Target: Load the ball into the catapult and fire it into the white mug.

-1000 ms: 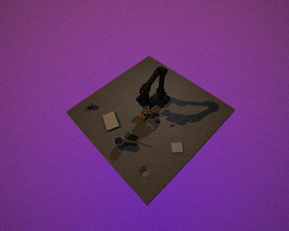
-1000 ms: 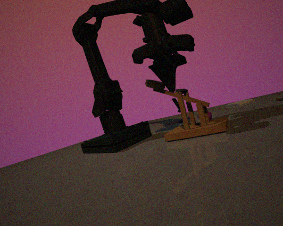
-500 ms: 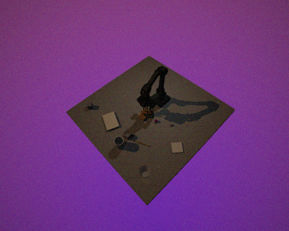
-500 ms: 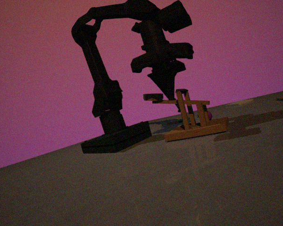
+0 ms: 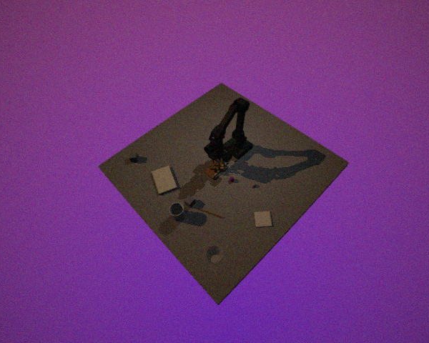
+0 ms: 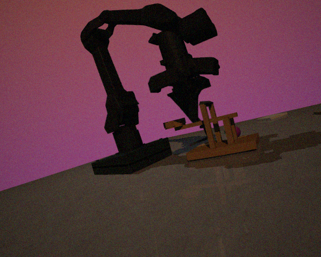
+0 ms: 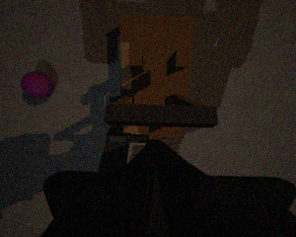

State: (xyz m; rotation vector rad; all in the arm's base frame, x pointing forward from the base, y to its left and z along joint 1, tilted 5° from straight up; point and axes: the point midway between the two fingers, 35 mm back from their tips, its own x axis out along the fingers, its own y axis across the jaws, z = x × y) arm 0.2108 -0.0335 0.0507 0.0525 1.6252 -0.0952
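My gripper tip is 20 mm short of the orange wooden catapult, 20 mm to the right of it and 20 mm above it. Also, from my gripper tip: ball 60 mm ahead, 140 mm to the left, 60 mm below; flat box 320 mm ahead, 250 mm to the right, 60 mm below; thin stick 340 mm ahead, 160 mm to the left, 70 mm below.
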